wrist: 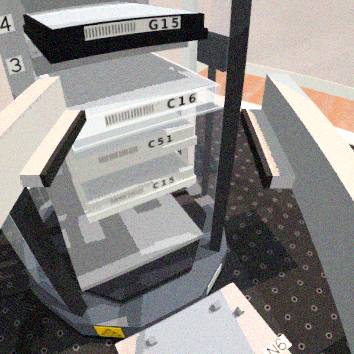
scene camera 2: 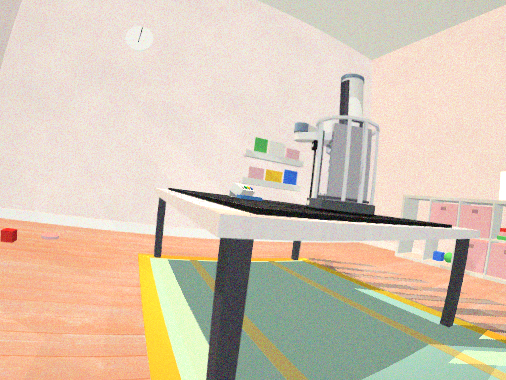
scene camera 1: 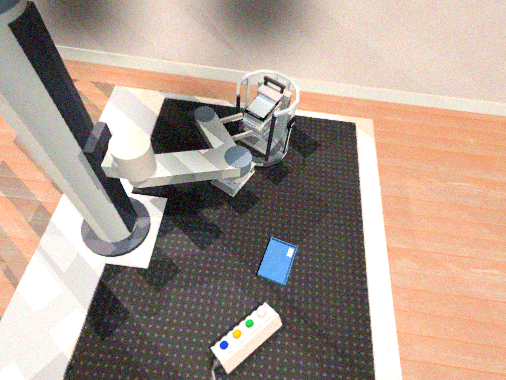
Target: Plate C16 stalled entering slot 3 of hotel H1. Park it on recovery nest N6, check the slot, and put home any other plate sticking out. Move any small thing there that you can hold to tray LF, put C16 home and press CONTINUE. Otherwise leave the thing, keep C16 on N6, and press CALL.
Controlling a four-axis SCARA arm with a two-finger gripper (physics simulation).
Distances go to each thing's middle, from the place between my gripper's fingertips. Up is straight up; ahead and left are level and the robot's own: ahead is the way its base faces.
Labels:
I see the black plate G15 (wrist: 59, 38) 9 cm to the left of my hand, 5 cm ahead of it and 2 cm above it. Round my hand: blue pad (scene camera 1: 276, 264) (43 cm to the right, 25 cm below, 18 cm ahead); grey slotted rack (scene camera 2: 344, 171) (11 cm to the left, 8 cm below, 6 cm ahead).

